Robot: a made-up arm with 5 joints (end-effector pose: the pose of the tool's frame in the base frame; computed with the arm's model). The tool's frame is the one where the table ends. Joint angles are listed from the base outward.
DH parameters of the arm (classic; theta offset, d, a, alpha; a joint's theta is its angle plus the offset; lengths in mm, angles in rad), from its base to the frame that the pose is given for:
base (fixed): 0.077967 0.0 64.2 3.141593
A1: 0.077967 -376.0 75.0 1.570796
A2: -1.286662 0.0 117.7 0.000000
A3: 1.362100 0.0 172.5 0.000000
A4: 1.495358 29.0 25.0 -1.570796
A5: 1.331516 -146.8 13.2 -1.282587
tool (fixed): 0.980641 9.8 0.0 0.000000
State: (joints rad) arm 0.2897 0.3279 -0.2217 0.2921 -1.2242
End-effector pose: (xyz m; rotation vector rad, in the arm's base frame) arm 0.4819 -0.1005 0.3511 1.4420 0.3152 -1.2169
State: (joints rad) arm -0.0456 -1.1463 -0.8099 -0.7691 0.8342
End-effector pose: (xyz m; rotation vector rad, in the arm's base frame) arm -0.1316 0.0194 0.6841 -0.6291 2.9187 0.8757
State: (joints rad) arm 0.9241 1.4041 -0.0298 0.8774 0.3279
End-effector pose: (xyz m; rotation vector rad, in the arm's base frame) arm 0.1441 -0.0734 0.0882 0.3118 2.0468 -0.8734
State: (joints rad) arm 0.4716 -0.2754 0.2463 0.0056 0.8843
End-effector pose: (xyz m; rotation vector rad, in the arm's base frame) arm 0.4246 -0.1519 0.4795 -0.6471 -0.3514 -0.9302
